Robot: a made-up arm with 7 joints.
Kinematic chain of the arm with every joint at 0, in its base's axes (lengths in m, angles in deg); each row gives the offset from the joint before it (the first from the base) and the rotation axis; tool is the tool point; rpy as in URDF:
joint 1: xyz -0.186 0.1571 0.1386 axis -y
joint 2: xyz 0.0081 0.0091 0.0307 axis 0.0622 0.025 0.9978
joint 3: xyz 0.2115 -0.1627 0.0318 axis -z
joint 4: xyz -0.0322 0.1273 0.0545 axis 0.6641 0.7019 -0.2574
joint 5: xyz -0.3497 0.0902 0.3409 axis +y
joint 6: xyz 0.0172 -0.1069 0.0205 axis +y
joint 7: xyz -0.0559 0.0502 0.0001 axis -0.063 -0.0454 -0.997
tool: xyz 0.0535 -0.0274 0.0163 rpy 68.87 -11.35 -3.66
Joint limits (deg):
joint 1: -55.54..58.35
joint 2: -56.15..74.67
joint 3: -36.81..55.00
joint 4: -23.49..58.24
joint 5: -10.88..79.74
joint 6: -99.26..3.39
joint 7: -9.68..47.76
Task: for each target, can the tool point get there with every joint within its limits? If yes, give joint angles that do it. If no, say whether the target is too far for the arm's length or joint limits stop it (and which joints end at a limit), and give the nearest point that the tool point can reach.
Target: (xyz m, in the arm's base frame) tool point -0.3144 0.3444 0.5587
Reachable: yes | joints 26.38 -37.33 30.35 -7.82 48.74 -45.47 -2.32
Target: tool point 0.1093 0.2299 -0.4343
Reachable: no: joint limits stop it (at a limit: joint 1, joint 2, joint 3, joint 4, joint 5, joint 6, joint 7) | nearest point 0.2605 0.2515 0.0640 | short by 0.521 m
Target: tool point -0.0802 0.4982 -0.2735
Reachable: no: joint limits stop it (at a limit: joint 1, joint 3, joint 4, joint 6, joint 7) | nearest point 0.2174 0.3635 0.1082 | short by 0.502 m
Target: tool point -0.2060 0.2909 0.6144
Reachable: yes | joints -14.14 54.98 45.94 -4.84 15.75 -80.68 22.71
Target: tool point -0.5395 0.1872 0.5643
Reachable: yes | joints 45.75 -8.59 46.85 31.09 -1.37 -70.76 28.72
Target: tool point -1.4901 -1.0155 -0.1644
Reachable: no: too far | nearest point -0.7827 -0.1538 0.3077 | short by 1.211 m
